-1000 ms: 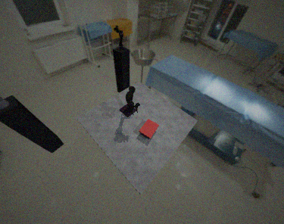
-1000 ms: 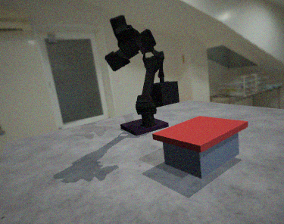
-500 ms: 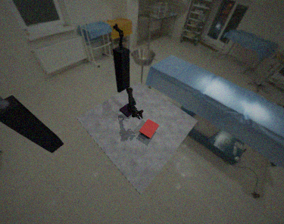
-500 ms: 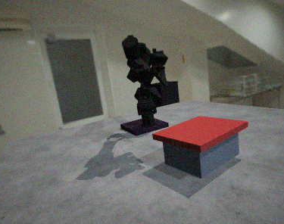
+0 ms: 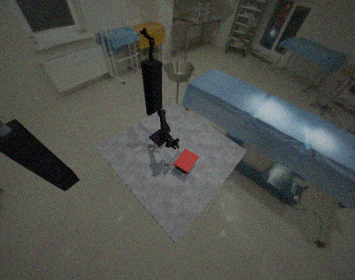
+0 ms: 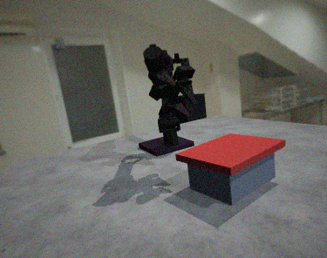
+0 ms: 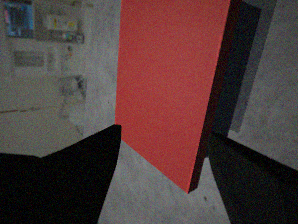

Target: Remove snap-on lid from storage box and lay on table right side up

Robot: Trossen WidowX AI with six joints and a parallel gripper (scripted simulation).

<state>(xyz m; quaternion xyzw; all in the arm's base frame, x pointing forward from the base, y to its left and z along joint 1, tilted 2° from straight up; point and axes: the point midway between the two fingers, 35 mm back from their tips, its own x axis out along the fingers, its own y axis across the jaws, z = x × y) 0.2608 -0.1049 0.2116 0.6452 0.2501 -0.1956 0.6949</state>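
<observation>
My gripper tip is now 130 mm short of the red lid, 100 mm above it and 10 mm to the right of it. The rest, counted from my gripper tip: storage box (150 mm below, 130 mm ahead, 10 mm to the left).
</observation>
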